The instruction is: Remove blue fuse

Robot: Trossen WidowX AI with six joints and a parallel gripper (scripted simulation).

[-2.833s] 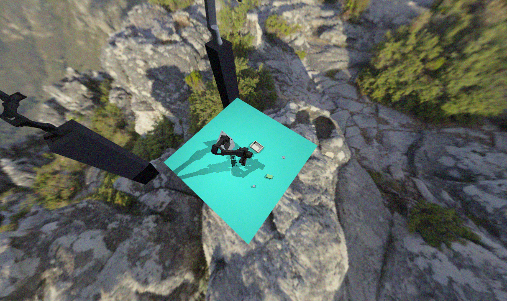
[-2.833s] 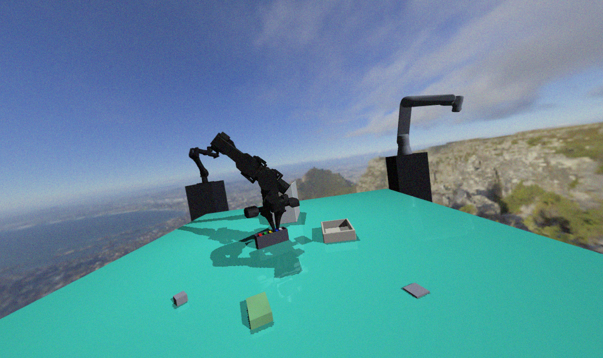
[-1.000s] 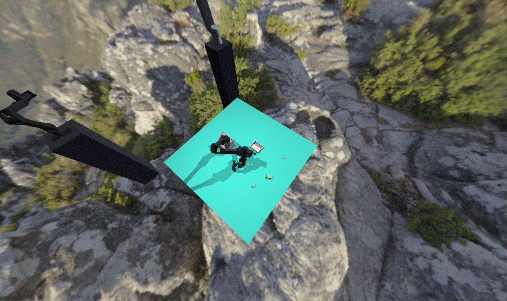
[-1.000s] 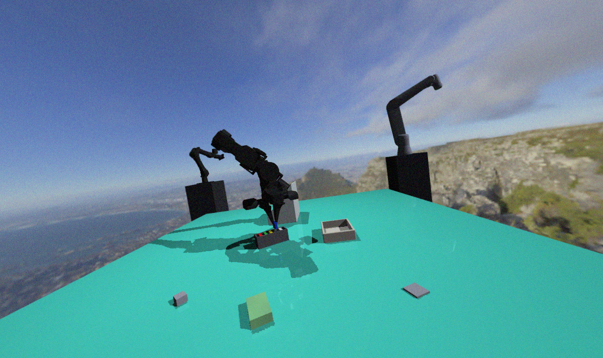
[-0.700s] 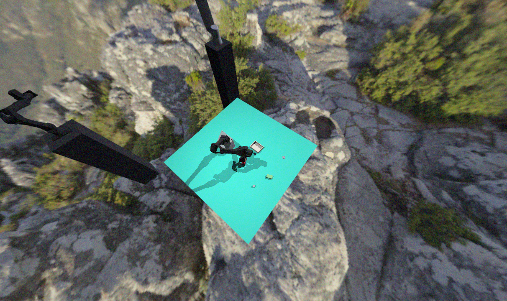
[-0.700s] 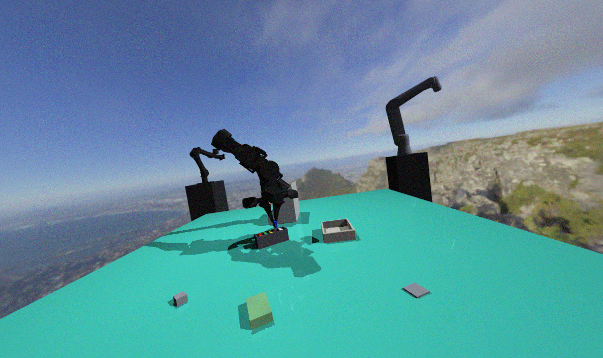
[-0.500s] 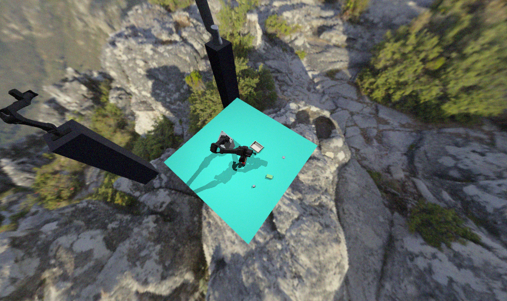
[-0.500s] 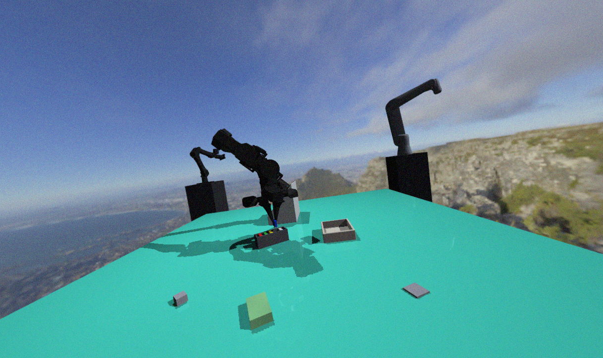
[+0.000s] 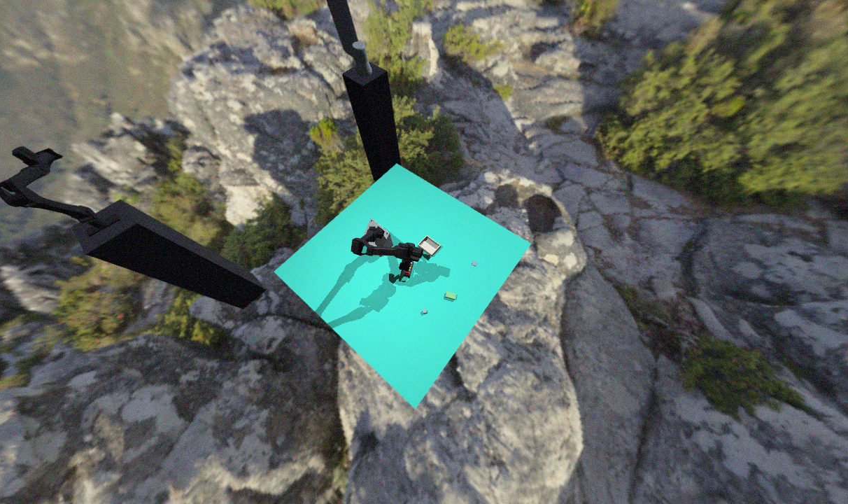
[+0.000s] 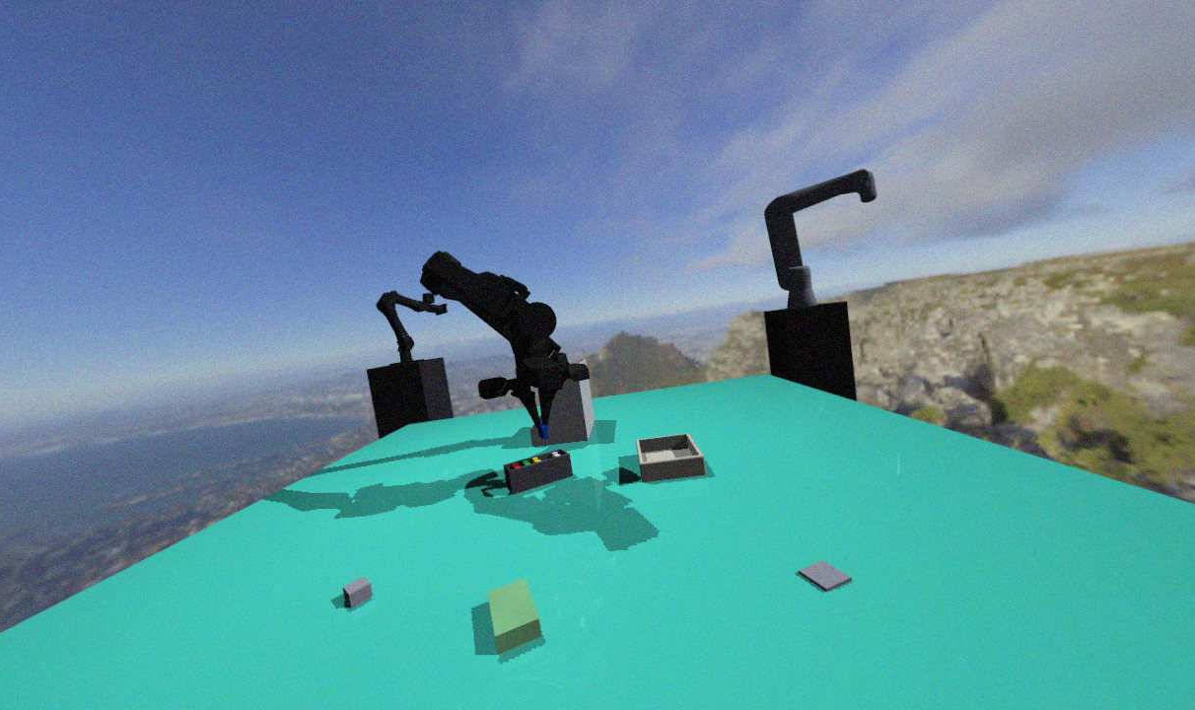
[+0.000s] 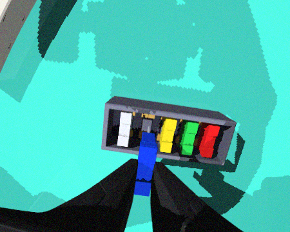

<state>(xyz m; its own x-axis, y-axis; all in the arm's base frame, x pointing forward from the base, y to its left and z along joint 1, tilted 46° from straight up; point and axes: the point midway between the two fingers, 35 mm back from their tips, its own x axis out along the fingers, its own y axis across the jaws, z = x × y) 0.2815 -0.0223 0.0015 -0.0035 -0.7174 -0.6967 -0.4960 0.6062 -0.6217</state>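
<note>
The grey tray lies 210 mm to the left of my gripper tip and 90 mm below it. Round my gripper tip: white fuse (70 mm below, 20 mm to the left, 10 mm behind); blue fuse (10 mm below); yellow fuse (70 mm below, 20 mm to the right, 10 mm ahead).
</note>
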